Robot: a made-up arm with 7 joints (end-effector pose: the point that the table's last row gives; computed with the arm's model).
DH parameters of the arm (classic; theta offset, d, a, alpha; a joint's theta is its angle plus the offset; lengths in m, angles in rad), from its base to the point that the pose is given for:
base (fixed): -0.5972 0 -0.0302 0
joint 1: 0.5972 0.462 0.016 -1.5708
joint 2: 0 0.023 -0.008 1.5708
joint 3: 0 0.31 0.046 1.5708
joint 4: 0 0.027 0.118 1.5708
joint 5: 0 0.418 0.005 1.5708
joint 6: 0 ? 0.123 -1.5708
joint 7: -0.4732 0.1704 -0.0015 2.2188
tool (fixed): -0.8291 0.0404 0 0
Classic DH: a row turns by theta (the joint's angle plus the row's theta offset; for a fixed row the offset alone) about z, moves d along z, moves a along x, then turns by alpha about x.
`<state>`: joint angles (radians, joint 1 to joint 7).
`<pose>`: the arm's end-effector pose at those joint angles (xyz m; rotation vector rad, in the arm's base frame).
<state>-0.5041 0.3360 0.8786 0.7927 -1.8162 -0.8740 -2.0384</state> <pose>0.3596 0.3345 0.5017 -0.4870 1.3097 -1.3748</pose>
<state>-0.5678 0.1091 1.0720 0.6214 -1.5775 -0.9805 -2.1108</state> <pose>0.2911 0.3702 0.5289 -0.4825 1.3160 -1.3037</pose>
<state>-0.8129 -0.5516 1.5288 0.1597 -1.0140 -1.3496 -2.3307</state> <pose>0.2040 0.3227 0.4306 -0.4384 1.1752 -1.5216</pose>
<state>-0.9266 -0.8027 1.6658 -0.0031 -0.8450 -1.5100 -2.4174</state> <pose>0.2050 0.2493 0.3941 -0.3610 1.0451 -1.7066</pose>
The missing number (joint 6, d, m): -0.021
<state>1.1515 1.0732 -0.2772 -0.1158 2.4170 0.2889 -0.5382</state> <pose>-0.0696 -0.2012 0.3060 -1.9702 -0.2144 -0.9992</pose>
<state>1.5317 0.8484 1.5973 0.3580 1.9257 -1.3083 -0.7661</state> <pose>-0.2674 0.1411 0.3245 0.0962 -1.4058 1.1898</pose>
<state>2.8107 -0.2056 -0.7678 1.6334 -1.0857 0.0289 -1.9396</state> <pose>-0.2351 0.4719 1.0948 -0.2373 1.5414 -0.6333</pose>
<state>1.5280 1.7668 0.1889 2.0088 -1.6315 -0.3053 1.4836</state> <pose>-0.2727 0.5770 -0.0686 0.3797 -0.7097 1.0219</pose>
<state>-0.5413 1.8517 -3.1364 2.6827 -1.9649 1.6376 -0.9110</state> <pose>0.7989 -0.2698 0.3305 0.3804 -1.2752 -0.3914</pose>
